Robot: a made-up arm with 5 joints.
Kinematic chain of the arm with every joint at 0, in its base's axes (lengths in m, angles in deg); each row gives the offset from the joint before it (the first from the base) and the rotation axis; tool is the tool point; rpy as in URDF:
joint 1: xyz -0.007 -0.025 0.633 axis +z
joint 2: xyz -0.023 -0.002 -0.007 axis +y
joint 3: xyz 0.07 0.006 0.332 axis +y
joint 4: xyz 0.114 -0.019 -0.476 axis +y
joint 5: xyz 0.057 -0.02 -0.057 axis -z
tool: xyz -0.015 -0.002 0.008 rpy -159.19 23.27 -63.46
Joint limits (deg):
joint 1: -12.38..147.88
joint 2: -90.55..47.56
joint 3: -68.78..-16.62
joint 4: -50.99..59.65
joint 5: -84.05..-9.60
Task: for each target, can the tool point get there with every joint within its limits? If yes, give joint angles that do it. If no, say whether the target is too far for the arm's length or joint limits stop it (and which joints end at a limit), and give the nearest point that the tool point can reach.
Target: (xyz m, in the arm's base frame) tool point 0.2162 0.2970 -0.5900
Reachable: no: too far | nearest point 0.1758 0.2388 0.2354 | short by 0.828 m
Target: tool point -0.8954 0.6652 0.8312
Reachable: no: too far | nearest point -0.5274 0.3793 0.7479 | short by 0.473 m
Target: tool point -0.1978 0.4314 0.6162
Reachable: yes | joints 118.12 1.83 -37.30 4.83 -43.76
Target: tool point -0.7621 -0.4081 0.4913
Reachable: no: joint limits stop it (at a limit: joint 1, joint 5) | nearest point -0.3551 0.2402 0.4913 | short by 0.765 m
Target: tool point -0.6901 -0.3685 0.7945
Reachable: no: joint limits stop it (at a limit: joint 2, joint 3, joint 4, joint 5) | nearest point -0.3394 -0.1921 1.1917 | short by 0.558 m
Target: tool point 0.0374 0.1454 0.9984
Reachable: yes | joints 90.25 -69.17 -21.80 -42.06 -34.55
